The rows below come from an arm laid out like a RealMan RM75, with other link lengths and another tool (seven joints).
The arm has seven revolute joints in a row. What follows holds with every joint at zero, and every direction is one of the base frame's.
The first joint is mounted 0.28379 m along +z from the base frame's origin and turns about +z.
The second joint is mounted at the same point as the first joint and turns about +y.
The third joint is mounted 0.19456 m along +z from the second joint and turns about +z.
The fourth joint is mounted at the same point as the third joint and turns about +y.
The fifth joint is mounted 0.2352 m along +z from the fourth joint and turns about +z.
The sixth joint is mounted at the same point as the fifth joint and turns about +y.
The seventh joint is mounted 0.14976 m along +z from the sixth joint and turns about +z.
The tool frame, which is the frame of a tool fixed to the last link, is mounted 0.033 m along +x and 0.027 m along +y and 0.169 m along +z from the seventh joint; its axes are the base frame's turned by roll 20.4, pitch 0 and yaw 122 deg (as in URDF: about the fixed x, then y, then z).
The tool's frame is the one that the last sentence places.
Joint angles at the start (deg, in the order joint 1, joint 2, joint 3, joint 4, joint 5, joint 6, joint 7):
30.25 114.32 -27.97 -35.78 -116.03 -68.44 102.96
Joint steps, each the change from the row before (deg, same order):
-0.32 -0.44 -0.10 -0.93 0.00 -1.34 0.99
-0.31 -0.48 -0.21 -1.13 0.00 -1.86 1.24
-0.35 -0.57 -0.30 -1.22 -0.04 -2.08 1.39
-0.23 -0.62 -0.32 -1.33 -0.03 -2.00 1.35
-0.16 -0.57 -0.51 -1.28 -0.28 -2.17 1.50
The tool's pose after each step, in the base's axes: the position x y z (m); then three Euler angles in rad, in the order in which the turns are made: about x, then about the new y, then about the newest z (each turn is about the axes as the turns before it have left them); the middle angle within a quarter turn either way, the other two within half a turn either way. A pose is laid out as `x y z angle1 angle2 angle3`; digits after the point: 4 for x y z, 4 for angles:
0.2708 0.4613 -0.0026 -2.6732 -0.1356 -3.0788
0.2661 0.4580 0.0030 -2.6842 -0.1476 -3.0835
0.2613 0.4537 0.0086 -2.6992 -0.1593 -3.0892
0.2560 0.4501 0.0149 -2.7137 -0.1682 -3.0988
0.2503 0.4445 0.0185 -2.7384 -0.1760 -3.1091

